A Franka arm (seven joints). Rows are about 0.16 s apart.
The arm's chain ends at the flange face. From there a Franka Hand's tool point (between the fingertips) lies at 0.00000 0.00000 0.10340 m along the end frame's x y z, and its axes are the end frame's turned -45 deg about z.
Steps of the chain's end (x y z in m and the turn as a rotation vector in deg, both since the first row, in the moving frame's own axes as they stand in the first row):
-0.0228, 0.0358, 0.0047, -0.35, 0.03, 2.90
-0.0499, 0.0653, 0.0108, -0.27, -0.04, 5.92
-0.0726, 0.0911, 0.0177, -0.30, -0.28, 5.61
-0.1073, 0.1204, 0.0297, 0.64, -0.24, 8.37
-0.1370, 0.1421, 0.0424, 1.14, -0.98, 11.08
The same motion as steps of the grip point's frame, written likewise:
-0.0419, 0.0097, 0.0047, -0.27, -0.23, 2.90
-0.0819, 0.0112, 0.0108, -0.16, -0.22, 5.92
-0.1165, 0.0131, 0.0177, -0.01, -0.41, 5.61
-0.1604, 0.0082, 0.0297, 0.62, 0.28, 8.37
-0.1969, 0.0009, 0.0424, 1.50, 0.11, 11.08

